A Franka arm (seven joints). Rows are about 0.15 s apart.
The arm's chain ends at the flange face. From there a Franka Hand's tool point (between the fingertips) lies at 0.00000 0.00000 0.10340 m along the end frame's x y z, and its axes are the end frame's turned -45 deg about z.
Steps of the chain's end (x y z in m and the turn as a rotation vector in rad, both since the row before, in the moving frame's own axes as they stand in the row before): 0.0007, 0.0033, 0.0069, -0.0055, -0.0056, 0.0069; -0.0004, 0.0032, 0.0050, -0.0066, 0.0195, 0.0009; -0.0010, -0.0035, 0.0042, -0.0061, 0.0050, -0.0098; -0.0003, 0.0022, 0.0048, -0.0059, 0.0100, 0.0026; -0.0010, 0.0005, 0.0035, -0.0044, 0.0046, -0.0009; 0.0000, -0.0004, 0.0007, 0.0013, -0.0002, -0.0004; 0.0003, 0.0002, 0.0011, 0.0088, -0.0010, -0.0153
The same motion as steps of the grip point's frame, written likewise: -0.0027, 0.0028, 0.0069, 0.0001, -0.0078, 0.0069; -0.0016, 0.0039, 0.0050, -0.0185, 0.0091, 0.0009; 0.0017, -0.0024, 0.0042, -0.0078, -0.0008, -0.0098; -0.0015, 0.0025, 0.0048, -0.0112, 0.0029, 0.0026; -0.0010, 0.0003, 0.0035, -0.0064, 0.0001, -0.0009; 0.0004, -0.0004, 0.0007, 0.0011, 0.0008, -0.0004; 0.0006, -0.0004, 0.0011, 0.0069, 0.0055, -0.0153
